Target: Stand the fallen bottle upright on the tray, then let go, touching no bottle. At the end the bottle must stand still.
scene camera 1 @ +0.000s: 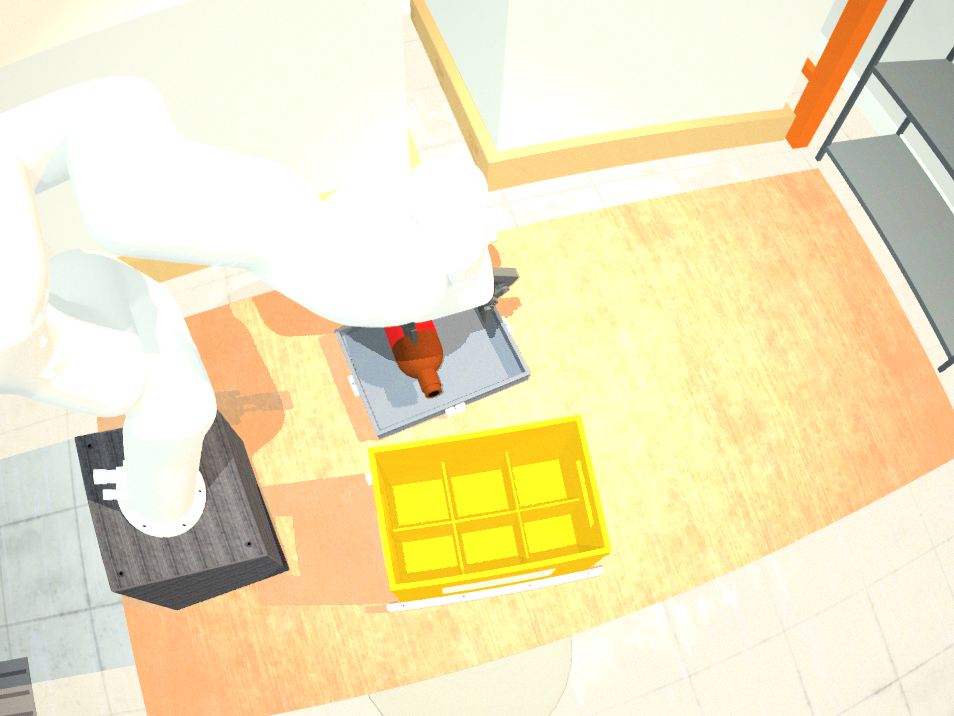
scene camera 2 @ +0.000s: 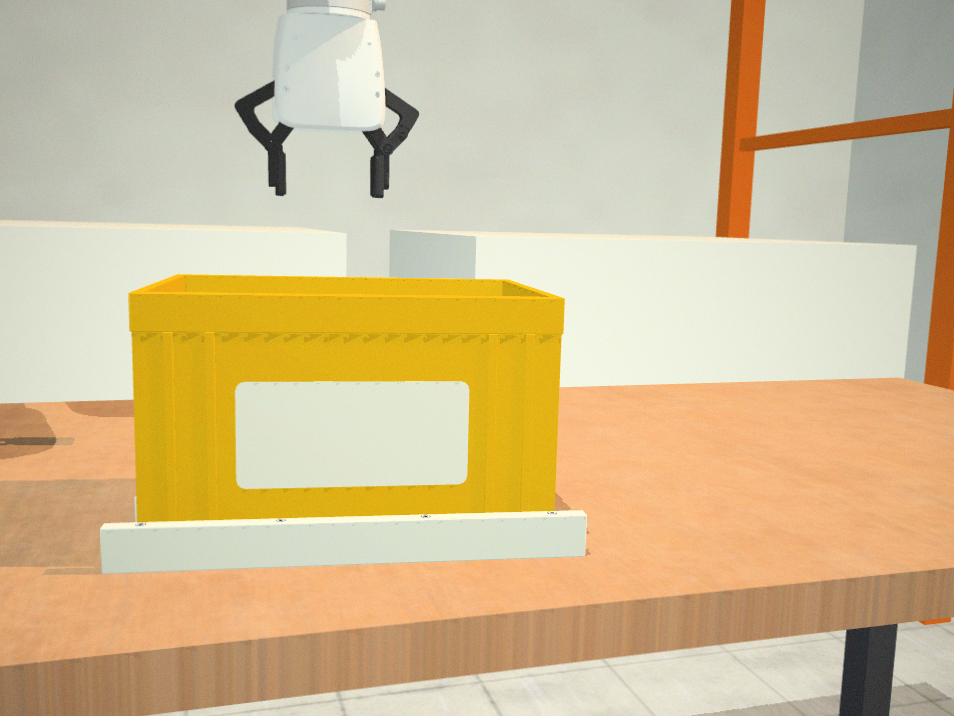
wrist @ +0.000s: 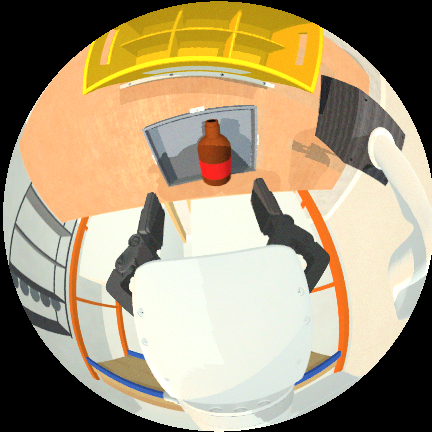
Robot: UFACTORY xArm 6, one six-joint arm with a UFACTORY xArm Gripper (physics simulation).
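Where they show: gripper, fingertip midpoint: (scene camera 1: 447, 323) (scene camera 2: 329, 196) (wrist: 205, 194); arm's base, link origin: (scene camera 1: 160, 492) (wrist: 381, 148).
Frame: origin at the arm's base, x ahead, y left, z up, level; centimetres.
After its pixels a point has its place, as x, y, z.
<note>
An orange-brown bottle (scene camera 1: 419, 356) @(38.2, 17.6, -11.1) (wrist: 215, 150) @(38.5, 18.2, -10.8) with a red label lies on its side on the grey tray (scene camera 1: 477, 358) @(47.4, 18.6, -17.9) (wrist: 167, 140) @(49.2, 18.5, -18.0), its neck toward the yellow crate. In scene camera 1 the arm hides its base end; in the wrist view the base end overlaps the tray's edge. The bottle and tray do not show in scene camera 2. My gripper (scene camera 1: 450, 329) @(41.6, 13.2, 5.8) (scene camera 2: 327, 194) @(41.6, 13.2, 5.8) (wrist: 205, 194) @(41.6, 13.2, 5.8) is wide open and empty. It hangs above the bottle's base end, higher than the crate's rim, with one finger overlapping the red label in scene camera 1.
The yellow six-compartment crate (scene camera 1: 500, 443) @(45.9, 0.2, -5.1) (scene camera 2: 346, 315) @(41.3, -17.5, -2.2) (wrist: 300, 75) @(29.6, -0.7, -3.5) stands beside the tray. A white rail (scene camera 1: 493, 591) @(41.3, -18.1, -15.5) (scene camera 2: 346, 539) @(41.3, -18.6, -16.7) runs along its front. The dark pedestal (scene camera 1: 223, 524) @(7.7, -4.7, -3.0) (wrist: 350, 115) @(10.9, -0.4, -6.7) bears the arm. A grey shelf stands beyond the table in scene camera 1.
</note>
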